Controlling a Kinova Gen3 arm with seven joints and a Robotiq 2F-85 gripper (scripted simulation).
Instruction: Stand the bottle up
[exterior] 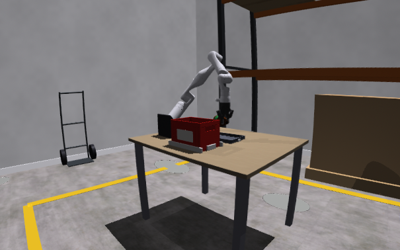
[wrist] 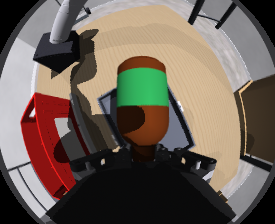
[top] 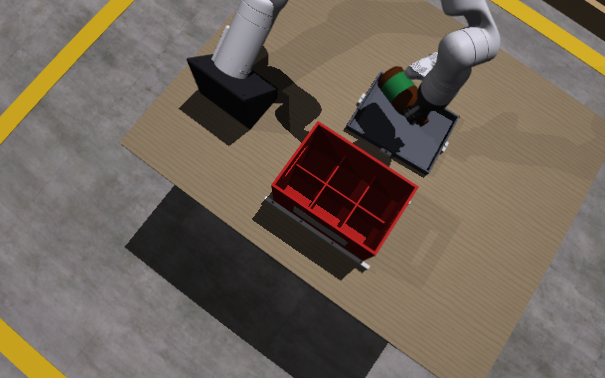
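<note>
The bottle lies 5 cm behind my hand and 1 cm to the left of it. The rest, counted from my hand: tray 12 cm below, 3 cm behind, 2 cm to the left; then red crate 27 cm to the right, 5 cm below, 1 cm behind.
</note>
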